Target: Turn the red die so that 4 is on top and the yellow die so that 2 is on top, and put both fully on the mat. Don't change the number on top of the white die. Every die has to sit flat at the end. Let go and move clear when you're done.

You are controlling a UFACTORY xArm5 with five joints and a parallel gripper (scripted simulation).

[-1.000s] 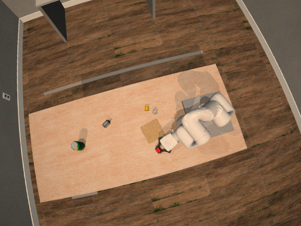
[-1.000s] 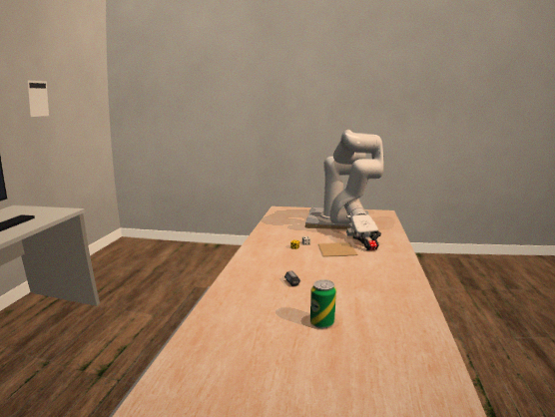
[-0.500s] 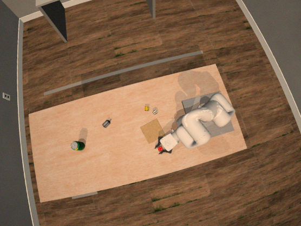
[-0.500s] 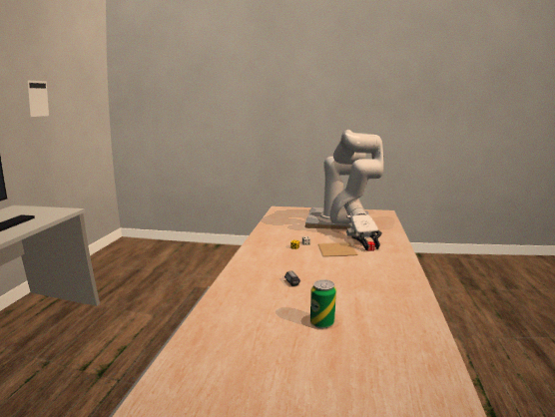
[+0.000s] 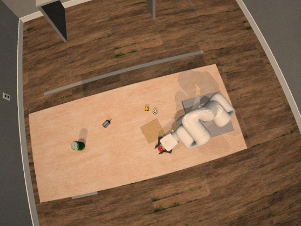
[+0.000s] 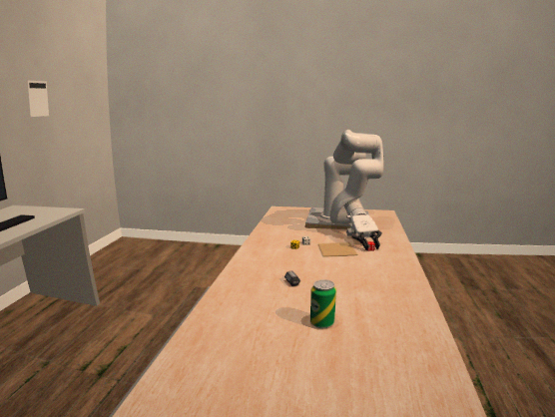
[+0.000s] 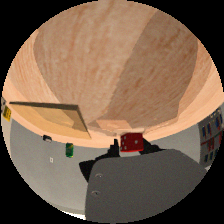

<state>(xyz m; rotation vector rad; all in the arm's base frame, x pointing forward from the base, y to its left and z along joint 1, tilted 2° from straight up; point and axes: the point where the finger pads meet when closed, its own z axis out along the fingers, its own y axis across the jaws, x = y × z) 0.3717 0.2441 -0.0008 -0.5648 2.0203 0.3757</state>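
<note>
Now: the red die 10 mm below my hand and 10 mm behind it. From my hand the other things lie so: brown mat 140 mm to the right, 30 mm ahead, 20 mm below; yellow die 310 mm to the right, 60 mm ahead, 10 mm below; white die 280 mm to the right, 10 mm below, 10 mm ahead.
</note>
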